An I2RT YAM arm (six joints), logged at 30 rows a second.
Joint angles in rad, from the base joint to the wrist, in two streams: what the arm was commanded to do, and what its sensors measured. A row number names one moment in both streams.
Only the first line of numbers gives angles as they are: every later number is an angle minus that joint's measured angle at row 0.
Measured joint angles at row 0: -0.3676 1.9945 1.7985 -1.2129 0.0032 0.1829
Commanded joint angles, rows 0 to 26: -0.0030 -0.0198 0.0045 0.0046 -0.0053 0.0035; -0.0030 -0.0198 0.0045 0.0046 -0.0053 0.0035; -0.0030 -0.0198 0.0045 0.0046 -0.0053 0.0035; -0.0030 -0.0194 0.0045 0.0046 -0.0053 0.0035; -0.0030 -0.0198 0.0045 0.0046 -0.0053 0.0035; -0.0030 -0.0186 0.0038 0.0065 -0.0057 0.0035; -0.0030 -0.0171 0.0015 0.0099 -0.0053 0.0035; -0.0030 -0.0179 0.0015 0.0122 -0.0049 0.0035; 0.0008 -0.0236 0.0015 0.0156 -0.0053 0.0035; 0.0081 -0.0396 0.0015 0.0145 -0.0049 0.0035; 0.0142 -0.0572 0.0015 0.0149 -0.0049 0.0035; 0.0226 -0.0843 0.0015 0.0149 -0.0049 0.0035; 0.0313 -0.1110 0.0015 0.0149 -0.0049 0.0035; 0.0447 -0.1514 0.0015 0.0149 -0.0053 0.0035; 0.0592 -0.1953 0.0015 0.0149 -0.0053 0.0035; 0.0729 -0.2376 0.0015 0.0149 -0.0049 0.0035; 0.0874 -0.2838 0.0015 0.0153 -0.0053 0.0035; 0.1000 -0.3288 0.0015 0.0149 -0.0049 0.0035; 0.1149 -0.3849 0.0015 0.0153 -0.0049 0.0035; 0.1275 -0.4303 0.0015 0.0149 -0.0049 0.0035; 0.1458 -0.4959 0.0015 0.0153 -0.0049 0.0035; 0.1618 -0.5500 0.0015 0.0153 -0.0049 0.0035; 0.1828 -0.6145 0.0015 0.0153 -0.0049 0.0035; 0.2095 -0.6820 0.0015 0.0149 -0.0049 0.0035; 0.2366 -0.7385 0.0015 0.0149 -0.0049 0.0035; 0.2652 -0.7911 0.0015 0.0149 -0.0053 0.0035; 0.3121 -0.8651 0.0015 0.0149 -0.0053 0.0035
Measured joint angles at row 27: 0.2301 -0.7091 -0.0065 0.0175 -0.0042 0.0000
